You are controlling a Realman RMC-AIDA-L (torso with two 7-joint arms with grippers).
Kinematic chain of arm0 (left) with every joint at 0, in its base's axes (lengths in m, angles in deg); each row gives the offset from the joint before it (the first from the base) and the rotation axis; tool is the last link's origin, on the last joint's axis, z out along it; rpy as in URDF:
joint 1: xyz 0 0 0.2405 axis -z
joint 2: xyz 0 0 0 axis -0.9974 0.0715 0
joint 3: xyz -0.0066 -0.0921 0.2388 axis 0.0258 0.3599 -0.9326
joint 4: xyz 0 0 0 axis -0.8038 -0.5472 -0.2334
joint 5: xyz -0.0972 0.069 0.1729 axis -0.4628 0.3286 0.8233
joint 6: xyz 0 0 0 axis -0.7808 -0.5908 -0.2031
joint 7: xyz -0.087 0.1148 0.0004 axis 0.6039 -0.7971 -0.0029
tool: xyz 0 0 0 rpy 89.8 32.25 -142.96
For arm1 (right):
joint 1: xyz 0 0 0.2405 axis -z
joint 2: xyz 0 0 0 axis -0.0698 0.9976 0
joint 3: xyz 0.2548 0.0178 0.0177 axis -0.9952 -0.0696 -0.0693
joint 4: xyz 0 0 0 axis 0.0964 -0.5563 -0.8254
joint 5: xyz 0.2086 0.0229 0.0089 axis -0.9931 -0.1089 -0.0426
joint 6: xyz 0 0 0 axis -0.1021 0.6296 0.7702
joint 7: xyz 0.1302 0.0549 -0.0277 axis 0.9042 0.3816 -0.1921
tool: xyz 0 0 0 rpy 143.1 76.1 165.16
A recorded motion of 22 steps. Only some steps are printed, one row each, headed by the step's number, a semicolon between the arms.
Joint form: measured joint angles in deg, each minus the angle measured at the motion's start. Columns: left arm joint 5, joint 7, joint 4, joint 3, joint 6, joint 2, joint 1; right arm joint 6, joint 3, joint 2, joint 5, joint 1, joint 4, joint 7.
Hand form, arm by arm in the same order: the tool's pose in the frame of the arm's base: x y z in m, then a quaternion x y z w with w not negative. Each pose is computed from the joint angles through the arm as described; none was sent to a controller.
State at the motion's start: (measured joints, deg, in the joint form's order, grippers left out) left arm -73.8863 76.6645 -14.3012 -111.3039 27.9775 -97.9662 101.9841; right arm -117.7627 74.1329 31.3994 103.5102 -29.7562 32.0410 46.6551
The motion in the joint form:
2: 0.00 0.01 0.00 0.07 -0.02 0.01 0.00; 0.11 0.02 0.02 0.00 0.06 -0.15 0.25
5: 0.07 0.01 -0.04 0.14 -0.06 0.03 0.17; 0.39 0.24 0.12 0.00 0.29 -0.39 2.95
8: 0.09 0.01 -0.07 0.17 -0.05 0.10 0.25; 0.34 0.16 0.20 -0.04 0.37 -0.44 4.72
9: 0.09 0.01 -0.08 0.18 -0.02 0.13 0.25; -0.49 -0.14 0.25 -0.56 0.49 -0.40 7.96
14: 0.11 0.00 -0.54 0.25 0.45 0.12 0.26; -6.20 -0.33 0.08 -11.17 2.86 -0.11 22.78
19: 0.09 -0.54 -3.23 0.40 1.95 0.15 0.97; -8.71 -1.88 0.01 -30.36 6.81 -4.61 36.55
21: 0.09 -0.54 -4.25 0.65 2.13 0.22 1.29; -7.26 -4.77 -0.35 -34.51 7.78 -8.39 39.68
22: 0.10 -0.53 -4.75 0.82 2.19 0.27 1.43; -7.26 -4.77 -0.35 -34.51 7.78 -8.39 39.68
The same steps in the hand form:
2: -0.2544 0.2789 -0.0306 -0.57193 -0.27085 -0.52440 0.56968; 0.2535 0.3442 0.0420 -0.82629 -0.32030 0.22229 0.40650
5: -0.2538 0.2798 -0.0304 -0.57262 -0.26968 -0.52484 0.56915; 0.2548 0.3431 0.0400 -0.83558 -0.29702 0.23121 0.40016
8: -0.2539 0.2803 -0.0299 -0.57299 -0.26863 -0.52485 0.56926; 0.2550 0.3425 0.0395 -0.83992 -0.28274 0.23846 0.39715
9: -0.2540 0.2803 -0.0296 -0.57293 -0.26826 -0.52482 0.56952; 0.2540 0.3411 0.0412 -0.84371 -0.25980 0.25675 0.39337
14: -0.2553 0.2800 -0.0282 -0.57218 -0.26435 -0.52439 0.57249; 0.2509 0.3300 0.0677 -0.81865 -0.15891 0.36980 0.40964
19: -0.2608 0.2815 -0.0222 -0.57628 -0.24260 -0.51529 0.58611; 0.2682 0.3137 0.1045 -0.71830 -0.03022 0.50518 0.47741
21: -0.2635 0.2831 -0.0198 -0.57788 -0.23682 -0.51094 0.59069; 0.2845 0.3098 0.1123 -0.67457 0.02778 0.53391 0.50903
22: -0.2650 0.2839 -0.0184 -0.57848 -0.23414 -0.50858 0.59320; 0.2845 0.3098 0.1123 -0.67457 0.02778 0.53391 0.50903

